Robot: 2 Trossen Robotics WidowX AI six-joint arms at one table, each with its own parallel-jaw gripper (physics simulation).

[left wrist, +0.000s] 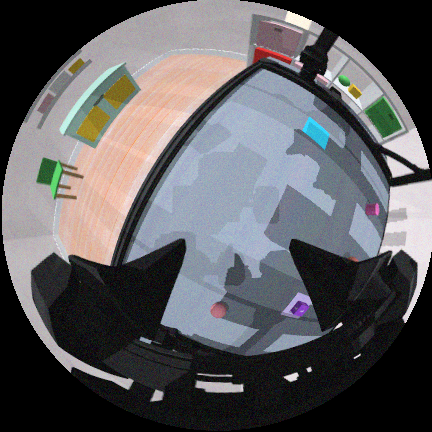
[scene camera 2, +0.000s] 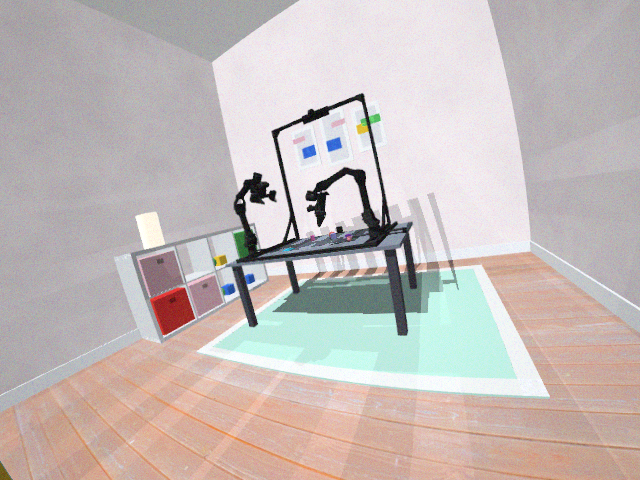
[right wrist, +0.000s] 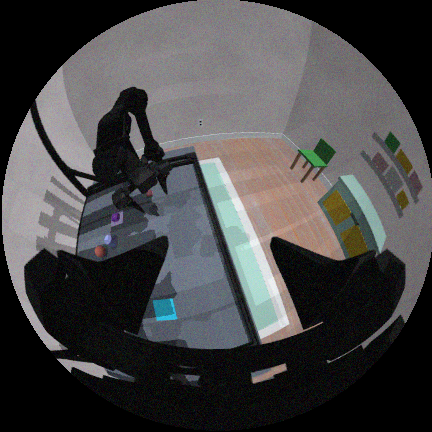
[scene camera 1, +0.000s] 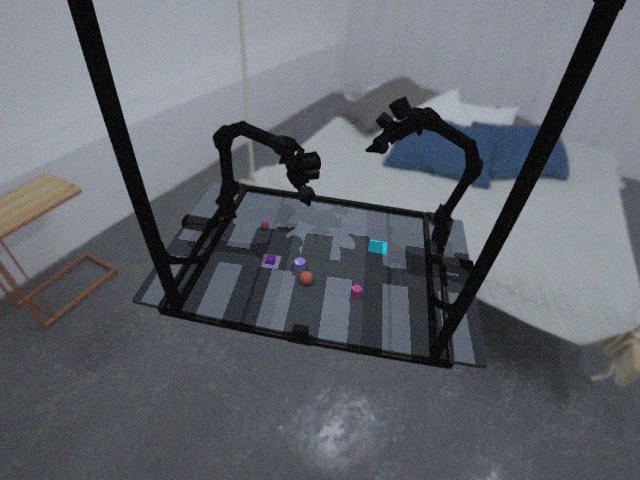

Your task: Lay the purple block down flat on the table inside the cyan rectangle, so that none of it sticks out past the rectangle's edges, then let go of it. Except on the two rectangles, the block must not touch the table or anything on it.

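Frame: origin at the left arm's base, x right, y ahead, z up, level; centimetres.
Where they show: left gripper, fingertip midpoint: [left wrist: 239, 244] [scene camera 2: 318, 226] [right wrist: 154, 202]; right gripper, fingertip midpoint: [scene camera 2: 270, 203] [right wrist: 220, 241] [scene camera 1: 370, 146]; left arm's base at its link origin: [left wrist: 165, 337] [scene camera 2: 376, 235] [scene camera 1: 227, 211]; right arm's base at its link origin: [left wrist: 305, 77] [scene camera 2: 253, 254] [scene camera 1: 439, 238].
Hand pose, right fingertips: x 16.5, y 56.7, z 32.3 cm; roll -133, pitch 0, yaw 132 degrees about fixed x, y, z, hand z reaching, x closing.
Things, the pixels of their top centre, and the offset from my right fingertips. "pt": a spot on its surface instead.
- purple block at its top centre: [left wrist: 301, 310] [scene camera 1: 270, 258] [right wrist: 114, 216] dy -46.1, dx +17.0, dz -32.3 cm
- bright cyan rectangle at a spot on its surface: [left wrist: 316, 132] [right wrist: 163, 308] [scene camera 1: 376, 246] [scene camera 2: 288, 249] pt dy -2.4, dx +22.2, dz -34.1 cm
- blue cylinder at its top centre: [scene camera 1: 300, 261] [right wrist: 107, 239] dy -36.5, dx +23.9, dz -30.1 cm
- orange-red ball at its top centre: [scene camera 1: 306, 273] [right wrist: 95, 249] dy -36.5, dx +31.1, dz -29.2 cm
- small pink ball at its top centre: [left wrist: 217, 315] [scene camera 1: 264, 222] dy -43.2, dx -2.6, dz -30.9 cm
- magenta cylinder at its top centre: [scene camera 1: 357, 288] [left wrist: 376, 208] dy -21.6, dx +42.7, dz -30.1 cm
The purple block [scene camera 1: 269, 259] [left wrist: 300, 308] [right wrist: 116, 217] lies on the lilac rectangle [scene camera 1: 278, 263] [left wrist: 293, 302], left of the table's middle in scene camera 1. The bright cyan rectangle [scene camera 1: 377, 246] [scene camera 2: 287, 249] [left wrist: 316, 132] [right wrist: 165, 309] lies at the right in scene camera 1, with nothing on it. My left gripper [scene camera 1: 306, 196] [scene camera 2: 320, 223] [left wrist: 239, 244] [right wrist: 154, 202] is open and empty, above the table and apart from the block. My right gripper [scene camera 1: 370, 149] [scene camera 2: 273, 197] [right wrist: 220, 241] is open and empty, high above the table.
A blue cylinder [scene camera 1: 299, 264] [right wrist: 108, 239] and an orange-red ball [scene camera 1: 306, 277] [right wrist: 100, 251] stand near the block, on its right in scene camera 1. A small pink ball [scene camera 1: 265, 225] [left wrist: 218, 310] lies behind it. A magenta cylinder [scene camera 1: 356, 292] [left wrist: 372, 209] stands farther right. Black frame posts [scene camera 1: 124, 155] rise at the sides.
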